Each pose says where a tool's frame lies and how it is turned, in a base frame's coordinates. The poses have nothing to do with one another.
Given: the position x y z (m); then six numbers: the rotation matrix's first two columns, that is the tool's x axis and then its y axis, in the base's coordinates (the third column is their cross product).
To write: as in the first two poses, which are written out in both.
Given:
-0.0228 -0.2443 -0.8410 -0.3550 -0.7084 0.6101 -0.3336 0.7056 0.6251
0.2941 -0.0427 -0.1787 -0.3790 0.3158 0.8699 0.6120 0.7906 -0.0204
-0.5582 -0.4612 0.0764 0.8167 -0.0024 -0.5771 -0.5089 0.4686 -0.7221
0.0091 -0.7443 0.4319 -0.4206 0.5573 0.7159 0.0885 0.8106 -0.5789
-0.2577 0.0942 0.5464 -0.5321 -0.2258 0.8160 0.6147 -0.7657 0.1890
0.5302 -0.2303 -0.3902 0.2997 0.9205 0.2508 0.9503 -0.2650 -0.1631
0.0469 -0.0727 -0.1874 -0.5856 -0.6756 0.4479 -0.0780 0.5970 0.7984
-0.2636 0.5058 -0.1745 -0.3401 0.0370 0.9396 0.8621 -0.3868 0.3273
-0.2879 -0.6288 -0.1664 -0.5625 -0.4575 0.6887 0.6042 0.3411 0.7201
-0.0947 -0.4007 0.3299 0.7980 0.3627 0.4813 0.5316 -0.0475 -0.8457
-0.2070 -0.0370 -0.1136 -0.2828 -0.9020 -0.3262 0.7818 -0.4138 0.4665
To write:
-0.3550 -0.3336 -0.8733 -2.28; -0.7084 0.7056 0.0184 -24.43; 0.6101 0.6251 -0.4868 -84.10; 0 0 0 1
-0.3790 0.6120 -0.6942 29.41; 0.3158 0.7906 0.5246 -4.27; 0.8699 -0.0204 -0.4929 -17.87; 0 0 0 1
0.8167 -0.5089 0.2722 -55.82; -0.0024 0.4686 0.8834 -46.12; -0.5771 -0.7221 0.3815 7.64; 0 0 0 1
-0.4206 0.0885 -0.9029 0.91; 0.5573 0.8106 -0.1801 -74.43; 0.7159 -0.5789 -0.3903 43.19; 0 0 0 1
-0.5321 0.6147 0.5821 -25.77; -0.2258 -0.7657 0.6022 9.42; 0.8160 0.1890 0.5462 54.64; 0 0 0 1
0.2997 0.9503 -0.0837 53.02; 0.9205 -0.2650 0.2872 -23.03; 0.2508 -0.1631 -0.9542 -39.02; 0 0 0 1
-0.5856 -0.0780 -0.8068 4.69; -0.6756 0.5970 0.4326 -7.27; 0.4479 0.7984 -0.4023 -18.74; 0 0 0 1
-0.3401 0.8621 0.3755 -26.36; 0.0370 -0.3868 0.9213 50.58; 0.9396 0.3273 0.0997 -17.45; 0 0 0 1
-0.5625 0.6042 -0.5644 -28.79; -0.4575 0.3411 0.8212 -62.88; 0.6887 0.7201 0.0846 -16.64; 0 0 0 1
0.7980 0.5316 -0.2839 -9.47; 0.3627 -0.0475 0.9307 -40.07; 0.4813 -0.8457 -0.2307 32.99; 0 0 0 1
-0.2828 0.7818 -0.5558 -20.70; -0.9020 -0.4138 -0.1231 -3.70; -0.3262 0.4665 0.8222 -11.36; 0 0 0 1

